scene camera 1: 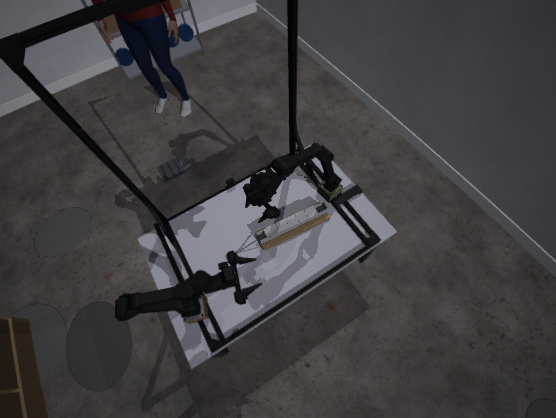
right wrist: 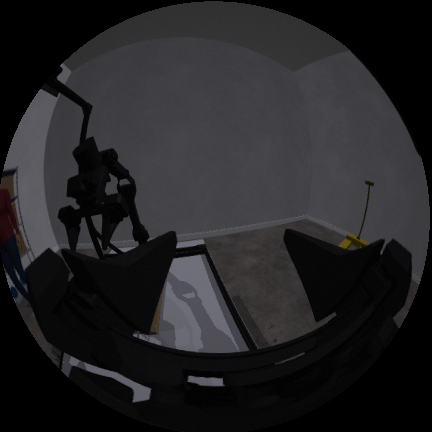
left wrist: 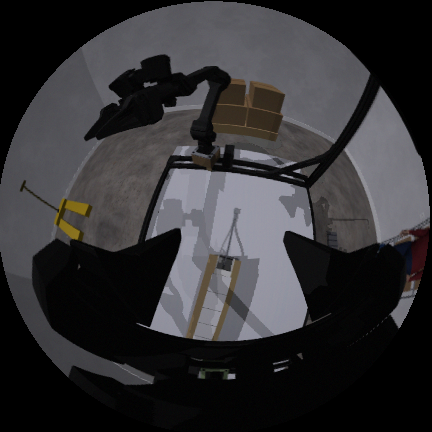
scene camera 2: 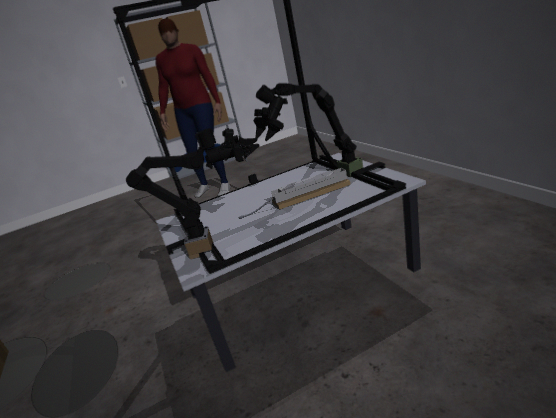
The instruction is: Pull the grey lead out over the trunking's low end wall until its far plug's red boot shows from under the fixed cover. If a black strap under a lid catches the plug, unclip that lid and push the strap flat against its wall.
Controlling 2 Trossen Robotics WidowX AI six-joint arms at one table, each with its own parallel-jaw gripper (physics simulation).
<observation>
The left gripper is open, with nothing in its grasp. The right gripper is open, holding nothing. Further things: a tan trunking.
The left gripper also shows in the right wrist view. The right gripper also shows in the right wrist view and in the left wrist view.
</observation>
